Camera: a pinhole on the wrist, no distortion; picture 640 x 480 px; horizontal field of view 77.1 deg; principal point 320.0 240.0 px. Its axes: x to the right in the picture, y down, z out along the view. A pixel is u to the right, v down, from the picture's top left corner.
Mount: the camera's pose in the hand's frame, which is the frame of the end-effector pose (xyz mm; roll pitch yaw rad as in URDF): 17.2 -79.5 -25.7 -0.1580 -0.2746 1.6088
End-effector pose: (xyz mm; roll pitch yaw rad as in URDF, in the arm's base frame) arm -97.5 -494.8 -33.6 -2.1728 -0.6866 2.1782
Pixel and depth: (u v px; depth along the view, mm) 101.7 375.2 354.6
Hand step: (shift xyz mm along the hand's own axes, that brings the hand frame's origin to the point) -145.9 -361.3 241.0
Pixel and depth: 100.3 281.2 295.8
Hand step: -50.4 -315.9 207.0
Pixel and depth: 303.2 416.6 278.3
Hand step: -144.3 -166.2 217.1
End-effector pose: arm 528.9 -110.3 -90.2 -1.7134 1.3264 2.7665
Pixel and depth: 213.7 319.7 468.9
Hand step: -139.2 -326.7 372.3
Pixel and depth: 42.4 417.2 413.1
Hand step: -213.3 -466.2 261.9
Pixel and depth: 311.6 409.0 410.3
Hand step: -213.5 -199.1 335.8
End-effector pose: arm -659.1 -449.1 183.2 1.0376 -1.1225 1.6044
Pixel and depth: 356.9 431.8 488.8
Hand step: -287.1 -168.8 415.7
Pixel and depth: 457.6 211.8 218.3
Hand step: -2.5 -67.4 204.4
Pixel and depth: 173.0 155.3 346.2
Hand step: 43.1 -296.5 280.1
